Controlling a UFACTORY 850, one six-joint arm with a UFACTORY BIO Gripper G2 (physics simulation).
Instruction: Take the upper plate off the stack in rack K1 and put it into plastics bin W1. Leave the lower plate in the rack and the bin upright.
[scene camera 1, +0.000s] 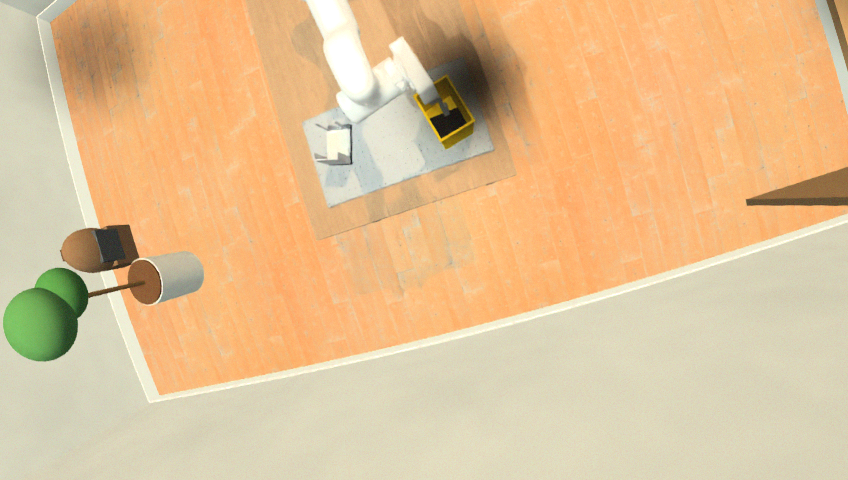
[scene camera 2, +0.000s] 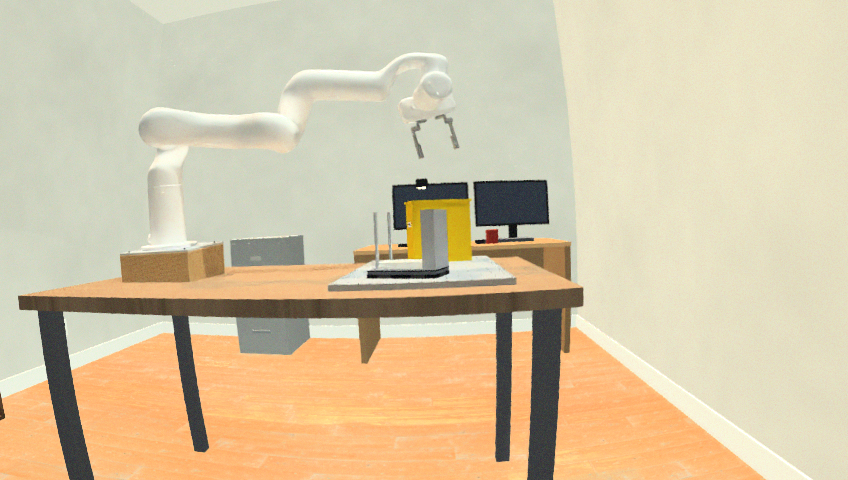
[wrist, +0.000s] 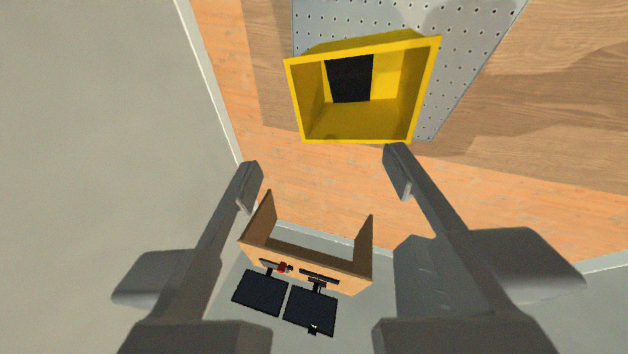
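The yellow bin W1 (scene camera 1: 459, 137) (scene camera 2: 455, 231) (wrist: 362, 120) stands upright on the perforated grey board. A black plate (scene camera 1: 450, 122) (wrist: 351, 80) lies inside it, at the bottom. Rack K1 (scene camera 2: 434, 237) stands on the board, left of the bin in scene camera 1, with thin upright posts and a grey corner block. A white plate (scene camera 1: 338, 142) sits in the rack. My gripper (scene camera 2: 439, 152) (wrist: 323, 156) is open and empty, with its fingers part-way apart. It hangs well above the bin. The black plate is hidden by the bin's wall in scene camera 2.
The grey board (scene camera 1: 386, 172) (scene camera 2: 487, 278) (wrist: 460, 55) lies on the wooden table (scene camera 2: 273, 288). Behind the table stand a desk with monitors (scene camera 2: 510, 202) (wrist: 260, 292), a red mug (scene camera 2: 491, 236) and a grey cabinet (scene camera 2: 267, 249). A plant pot (scene camera 1: 181, 275) stands on the floor.
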